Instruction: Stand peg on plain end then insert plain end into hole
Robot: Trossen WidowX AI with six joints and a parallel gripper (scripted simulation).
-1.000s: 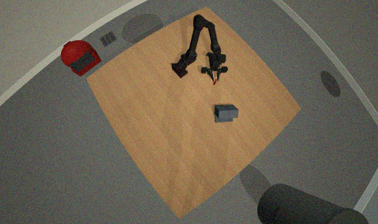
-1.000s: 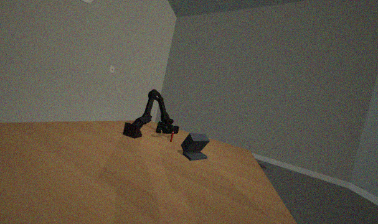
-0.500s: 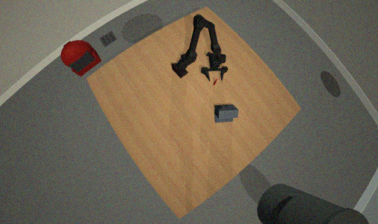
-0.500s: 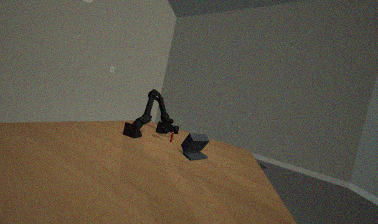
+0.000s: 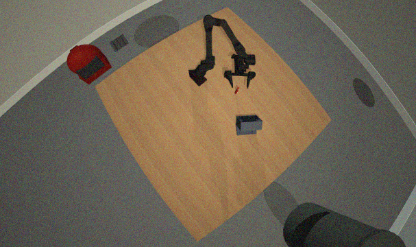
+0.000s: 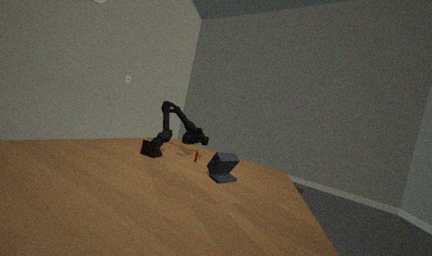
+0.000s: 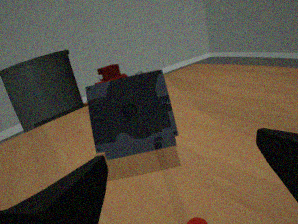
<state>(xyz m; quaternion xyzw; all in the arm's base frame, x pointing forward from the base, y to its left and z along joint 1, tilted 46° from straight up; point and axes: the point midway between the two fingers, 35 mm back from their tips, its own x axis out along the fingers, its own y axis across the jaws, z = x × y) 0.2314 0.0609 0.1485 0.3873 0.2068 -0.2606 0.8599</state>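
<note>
My gripper tip is now 7 cm above the red peg, 2 cm past it and 1 cm to the right of it. Also, from my gripper tip: blue-grey sloped panel: 19 cm ahead, 8 cm to the right, 5 cm below.
</note>
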